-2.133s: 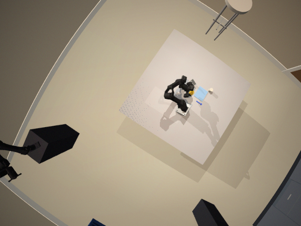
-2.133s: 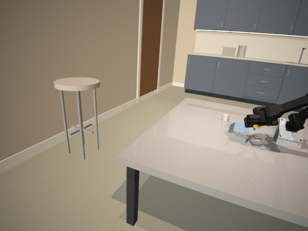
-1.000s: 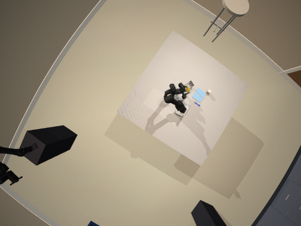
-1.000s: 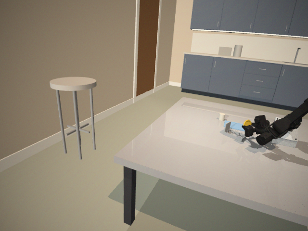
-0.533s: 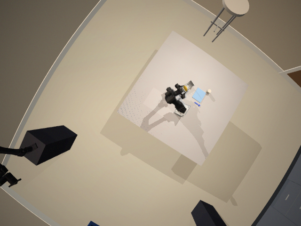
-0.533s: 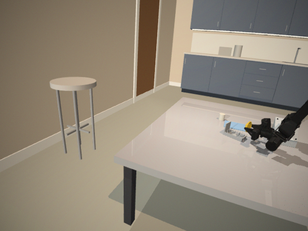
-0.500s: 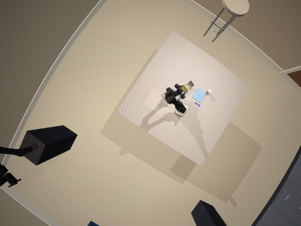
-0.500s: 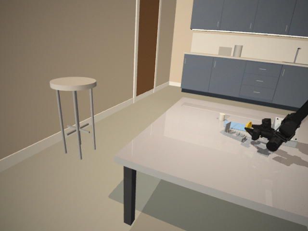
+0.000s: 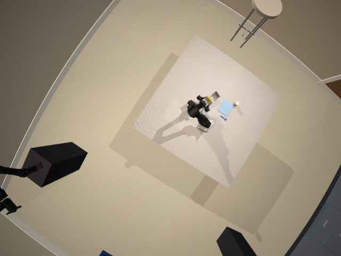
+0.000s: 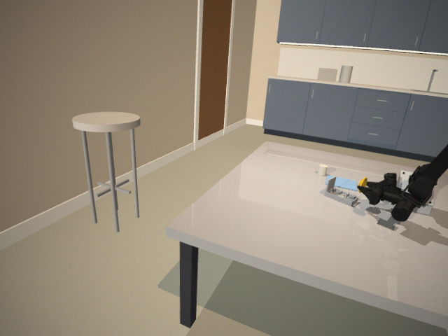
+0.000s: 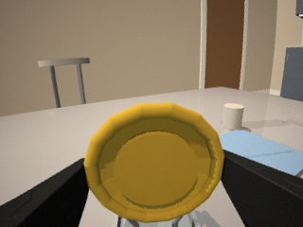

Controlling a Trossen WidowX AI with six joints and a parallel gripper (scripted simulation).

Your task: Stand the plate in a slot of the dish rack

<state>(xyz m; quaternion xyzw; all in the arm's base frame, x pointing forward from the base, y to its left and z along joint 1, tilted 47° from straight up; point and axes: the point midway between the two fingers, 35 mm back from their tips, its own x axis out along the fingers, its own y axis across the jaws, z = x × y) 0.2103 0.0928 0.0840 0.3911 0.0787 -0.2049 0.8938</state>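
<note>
My gripper tip is now 7 cm above the grey dish rack, 6 cm short of it and 3 cm to the left of it. Round my gripper tip: yellow plate (1 cm behind); then cream cup (30 cm to the right, 16 cm ahead, 7 cm below); then blue spoon (27 cm to the right, 9 cm below, 6 cm behind).
</note>
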